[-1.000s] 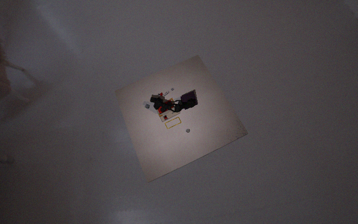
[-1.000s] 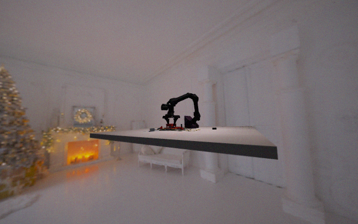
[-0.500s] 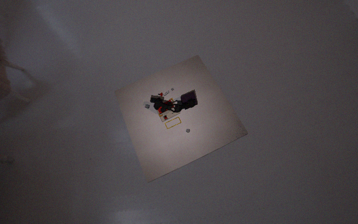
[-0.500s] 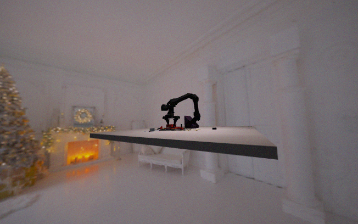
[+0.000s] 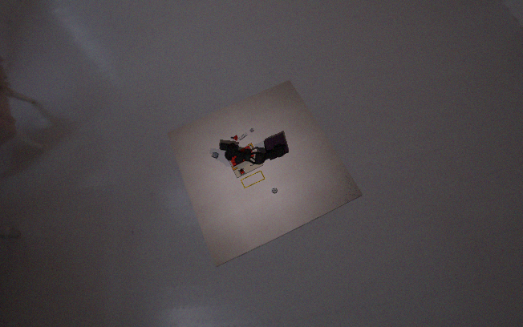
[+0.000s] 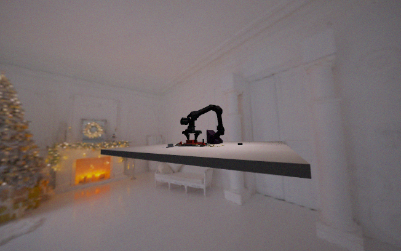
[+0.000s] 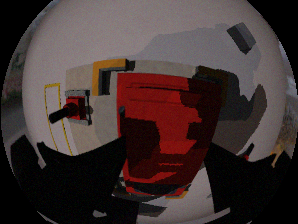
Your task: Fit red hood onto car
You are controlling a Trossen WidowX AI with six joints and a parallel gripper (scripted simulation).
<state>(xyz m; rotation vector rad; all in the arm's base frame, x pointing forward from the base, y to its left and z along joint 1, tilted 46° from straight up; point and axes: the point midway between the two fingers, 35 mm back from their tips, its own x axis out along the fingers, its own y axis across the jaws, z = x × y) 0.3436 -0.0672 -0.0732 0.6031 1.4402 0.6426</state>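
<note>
My gripper tip is 10 mm below the red hood. The rest, counted from my gripper tip: jig: 40 mm behind, 30 mm to the left, 30 mm below.
</note>
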